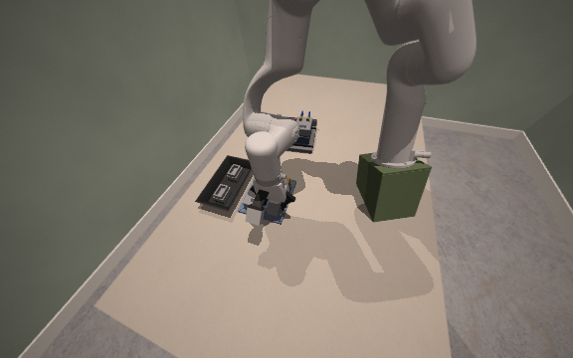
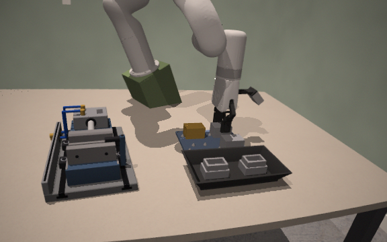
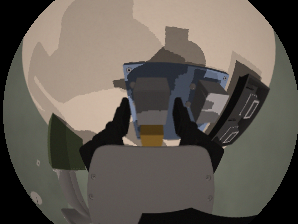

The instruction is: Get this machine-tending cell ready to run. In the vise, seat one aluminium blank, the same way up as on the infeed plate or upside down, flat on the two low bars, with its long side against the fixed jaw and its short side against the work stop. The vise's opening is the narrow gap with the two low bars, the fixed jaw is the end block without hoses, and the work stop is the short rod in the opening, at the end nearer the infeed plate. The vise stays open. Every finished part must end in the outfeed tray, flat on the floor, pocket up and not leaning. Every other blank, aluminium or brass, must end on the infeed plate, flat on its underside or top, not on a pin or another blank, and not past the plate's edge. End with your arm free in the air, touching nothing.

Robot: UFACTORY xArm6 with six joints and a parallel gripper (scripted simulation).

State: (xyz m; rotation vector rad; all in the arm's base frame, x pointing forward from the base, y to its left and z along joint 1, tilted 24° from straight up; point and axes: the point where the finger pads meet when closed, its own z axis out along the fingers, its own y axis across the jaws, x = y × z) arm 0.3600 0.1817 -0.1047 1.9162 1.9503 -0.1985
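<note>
My gripper is now 90 mm to the left of the brass blank and 20 mm above it. The rest, counted from my hand: vise (390 mm to the right, 90 mm ahead, 10 mm below).
</note>
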